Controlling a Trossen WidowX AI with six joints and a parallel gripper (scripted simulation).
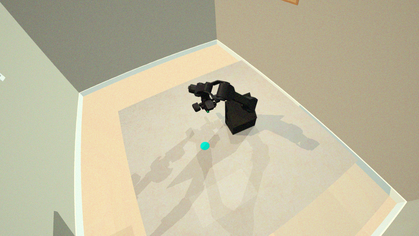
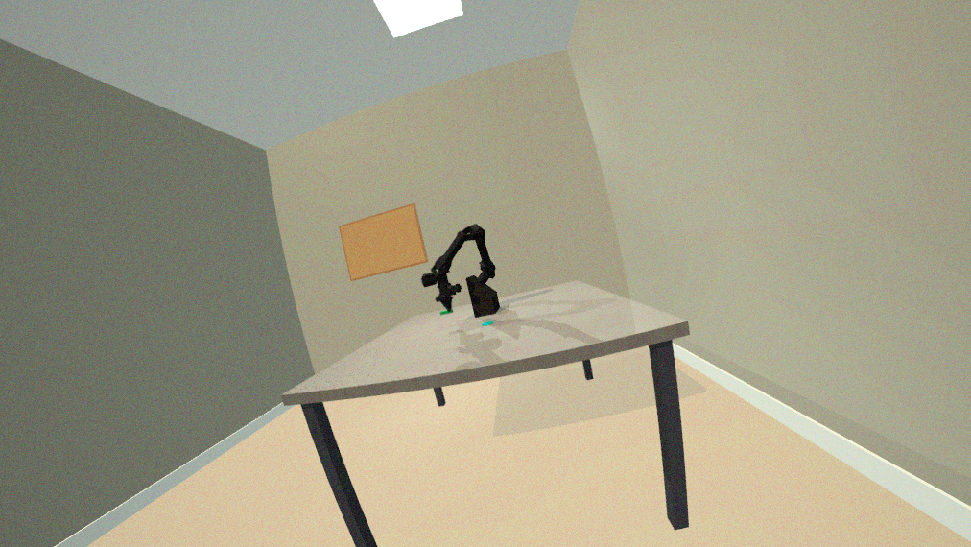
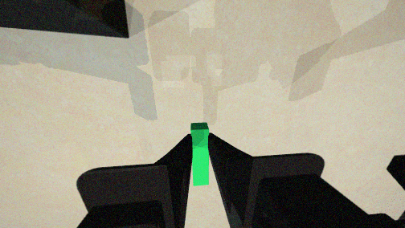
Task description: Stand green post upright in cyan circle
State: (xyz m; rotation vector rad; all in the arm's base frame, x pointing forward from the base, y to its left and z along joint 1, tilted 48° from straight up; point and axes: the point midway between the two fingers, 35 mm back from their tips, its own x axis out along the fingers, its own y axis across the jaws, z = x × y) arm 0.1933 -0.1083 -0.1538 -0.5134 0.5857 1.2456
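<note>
My gripper tip is now 15 cm short of the cyan circle, 18 cm to the right of it and 7 cm above it. The rest, counted from my gripper tip: green post 2 cm to the right.
</note>
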